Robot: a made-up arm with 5 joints. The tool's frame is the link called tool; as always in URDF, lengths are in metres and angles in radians. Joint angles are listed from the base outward.
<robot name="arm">
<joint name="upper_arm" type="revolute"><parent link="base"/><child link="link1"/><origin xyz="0.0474 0.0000 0.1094" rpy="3.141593 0.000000 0.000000"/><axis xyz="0 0 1"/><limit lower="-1.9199" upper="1.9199"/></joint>
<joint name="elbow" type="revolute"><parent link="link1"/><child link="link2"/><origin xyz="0.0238 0.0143 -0.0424" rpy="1.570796 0.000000 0.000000"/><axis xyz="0 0 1"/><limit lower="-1.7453" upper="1.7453"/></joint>
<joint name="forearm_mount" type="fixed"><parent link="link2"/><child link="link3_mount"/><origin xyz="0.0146 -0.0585 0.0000" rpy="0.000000 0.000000 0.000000"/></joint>
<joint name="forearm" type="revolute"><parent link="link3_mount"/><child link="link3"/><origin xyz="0.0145 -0.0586 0.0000" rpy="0.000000 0.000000 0.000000"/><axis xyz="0 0 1"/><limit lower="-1.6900" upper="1.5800"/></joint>
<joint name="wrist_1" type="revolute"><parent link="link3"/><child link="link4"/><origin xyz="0.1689 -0.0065 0.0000" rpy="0.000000 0.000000 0.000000"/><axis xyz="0 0 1"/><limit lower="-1.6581" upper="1.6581"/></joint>
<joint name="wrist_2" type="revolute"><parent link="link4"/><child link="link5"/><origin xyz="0.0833 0.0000 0.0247" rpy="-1.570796 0.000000 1.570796"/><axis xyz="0 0 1"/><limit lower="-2.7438" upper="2.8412"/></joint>
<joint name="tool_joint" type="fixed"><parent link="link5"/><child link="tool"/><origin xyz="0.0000 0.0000 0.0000" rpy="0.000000 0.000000 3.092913"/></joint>
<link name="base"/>
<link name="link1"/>
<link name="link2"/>
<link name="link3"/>
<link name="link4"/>
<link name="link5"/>
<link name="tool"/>
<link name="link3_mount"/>
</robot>
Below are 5 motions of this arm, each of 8 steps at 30 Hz.
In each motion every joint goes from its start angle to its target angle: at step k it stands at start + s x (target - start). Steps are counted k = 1, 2, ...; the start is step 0. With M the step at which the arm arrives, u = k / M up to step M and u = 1 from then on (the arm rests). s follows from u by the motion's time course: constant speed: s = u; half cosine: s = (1 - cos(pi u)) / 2; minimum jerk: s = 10 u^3 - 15 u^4 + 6 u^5.
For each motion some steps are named. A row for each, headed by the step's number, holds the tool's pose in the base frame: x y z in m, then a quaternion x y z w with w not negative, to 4 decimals.
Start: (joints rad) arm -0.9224 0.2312 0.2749 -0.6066 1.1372
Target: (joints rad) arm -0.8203 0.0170 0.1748 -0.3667 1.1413
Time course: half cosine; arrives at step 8
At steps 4, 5, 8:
4: 0.2394 0.2444 0.2242 -0.0825 -0.7496 0.5458 0.3653
5: 0.2428 0.2391 0.2368 -0.0907 -0.7533 0.5379 0.3674
8: 0.2471 0.2294 0.2571 -0.1040 -0.7591 0.5251 0.3704

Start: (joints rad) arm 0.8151 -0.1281 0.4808 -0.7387 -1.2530
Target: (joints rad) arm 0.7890 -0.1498 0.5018 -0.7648 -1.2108
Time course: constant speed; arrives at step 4
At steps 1, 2, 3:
1: 0.2447 -0.1916 0.2514 0.1987 -0.8074 -0.4819 0.2765
2: 0.2453 -0.1897 0.2520 0.1975 -0.8096 -0.4771 0.2792
3: 0.2459 -0.1877 0.2526 0.1963 -0.8118 -0.4723 0.2818

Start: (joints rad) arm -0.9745 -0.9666 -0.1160 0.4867 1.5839
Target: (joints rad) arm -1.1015 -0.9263 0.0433 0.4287 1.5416
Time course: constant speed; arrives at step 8
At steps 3, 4, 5, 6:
3: 0.0914 0.0919 0.4328 -0.2143 -0.8440 0.4697 0.1453
4: 0.0924 0.0967 0.4298 -0.2043 -0.8420 0.4778 0.1451
5: 0.0932 0.1016 0.4266 -0.1944 -0.8397 0.4859 0.1447
6: 0.0938 0.1064 0.4234 -0.1845 -0.8373 0.4940 0.1443

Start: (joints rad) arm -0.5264 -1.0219 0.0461 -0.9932 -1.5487
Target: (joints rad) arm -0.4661 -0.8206 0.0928 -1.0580 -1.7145
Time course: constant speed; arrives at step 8
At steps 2, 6, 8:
2: 0.0534 0.0153 0.4578 -0.8660 0.4683 -0.0937 0.1482
6: 0.0832 0.0304 0.4545 -0.8843 0.4485 -0.0756 0.1058
8: 0.0981 0.0371 0.4515 -0.8926 0.4380 -0.0648 0.0855

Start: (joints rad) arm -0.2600 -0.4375 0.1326 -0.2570 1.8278
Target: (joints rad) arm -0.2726 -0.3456 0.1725 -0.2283 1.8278
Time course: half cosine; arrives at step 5
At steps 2, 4, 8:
2: 0.2751 0.0724 0.3609 -0.5920 -0.6261 0.4328 0.2648
4: 0.2868 0.0774 0.3430 -0.5736 -0.6110 0.4664 0.2831
8: 0.2887 0.0783 0.3399 -0.5704 -0.6083 0.4720 0.2861

